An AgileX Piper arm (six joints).
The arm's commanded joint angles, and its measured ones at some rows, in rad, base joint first. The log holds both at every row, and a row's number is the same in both.
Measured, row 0:
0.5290 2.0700 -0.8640 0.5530 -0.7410 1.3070
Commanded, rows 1 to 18:
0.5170 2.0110 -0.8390 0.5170 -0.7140 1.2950
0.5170 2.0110 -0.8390 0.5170 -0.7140 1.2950
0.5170 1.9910 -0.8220 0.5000 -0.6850 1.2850
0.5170 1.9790 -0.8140 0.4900 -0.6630 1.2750
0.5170 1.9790 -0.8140 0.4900 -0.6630 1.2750
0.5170 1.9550 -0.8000 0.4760 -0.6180 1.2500
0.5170 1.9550 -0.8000 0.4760 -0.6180 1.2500
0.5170 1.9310 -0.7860 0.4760 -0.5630 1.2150
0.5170 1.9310 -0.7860 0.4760 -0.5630 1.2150
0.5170 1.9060 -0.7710 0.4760 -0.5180 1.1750
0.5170 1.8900 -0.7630 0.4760 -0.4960 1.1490
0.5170 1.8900 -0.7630 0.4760 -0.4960 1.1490
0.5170 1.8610 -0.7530 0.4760 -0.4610 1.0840
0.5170 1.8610 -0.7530 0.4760 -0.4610 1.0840
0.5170 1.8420 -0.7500 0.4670 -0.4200 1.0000
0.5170 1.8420 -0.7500 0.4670 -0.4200 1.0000
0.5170 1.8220 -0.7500 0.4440 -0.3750 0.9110
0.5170 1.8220 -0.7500 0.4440 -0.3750 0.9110
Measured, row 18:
0.5230 1.8560 -0.7530 0.4780 -0.4380 1.0390
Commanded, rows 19 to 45:
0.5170 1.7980 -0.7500 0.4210 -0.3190 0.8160
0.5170 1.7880 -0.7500 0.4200 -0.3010 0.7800
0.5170 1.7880 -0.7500 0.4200 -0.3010 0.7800
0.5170 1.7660 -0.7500 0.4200 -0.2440 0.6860
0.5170 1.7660 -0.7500 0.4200 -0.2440 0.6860
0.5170 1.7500 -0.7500 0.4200 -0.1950 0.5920
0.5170 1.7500 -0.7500 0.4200 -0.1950 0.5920
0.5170 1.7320 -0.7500 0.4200 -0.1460 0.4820
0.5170 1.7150 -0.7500 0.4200 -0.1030 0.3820
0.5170 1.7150 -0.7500 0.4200 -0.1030 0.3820
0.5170 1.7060 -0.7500 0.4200 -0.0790 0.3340
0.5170 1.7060 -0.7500 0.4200 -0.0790 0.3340
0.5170 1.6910 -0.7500 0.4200 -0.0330 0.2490
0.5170 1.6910 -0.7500 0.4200 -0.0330 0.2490
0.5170 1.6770 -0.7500 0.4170 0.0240 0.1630
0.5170 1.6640 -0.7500 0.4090 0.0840 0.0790
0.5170 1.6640 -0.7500 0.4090 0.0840 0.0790
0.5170 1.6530 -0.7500 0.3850 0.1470 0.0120
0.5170 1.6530 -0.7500 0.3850 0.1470 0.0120
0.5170 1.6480 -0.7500 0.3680 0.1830 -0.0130
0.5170 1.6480 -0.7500 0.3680 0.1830 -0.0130
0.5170 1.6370 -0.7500 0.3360 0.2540 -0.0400
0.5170 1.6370 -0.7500 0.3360 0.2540 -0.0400
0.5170 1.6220 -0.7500 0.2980 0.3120 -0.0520
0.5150 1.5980 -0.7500 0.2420 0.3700 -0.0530
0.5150 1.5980 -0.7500 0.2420 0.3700 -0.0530
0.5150 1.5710 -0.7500 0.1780 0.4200 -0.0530
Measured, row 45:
0.5230 1.6090 -0.7520 0.2660 0.3390 -0.0300
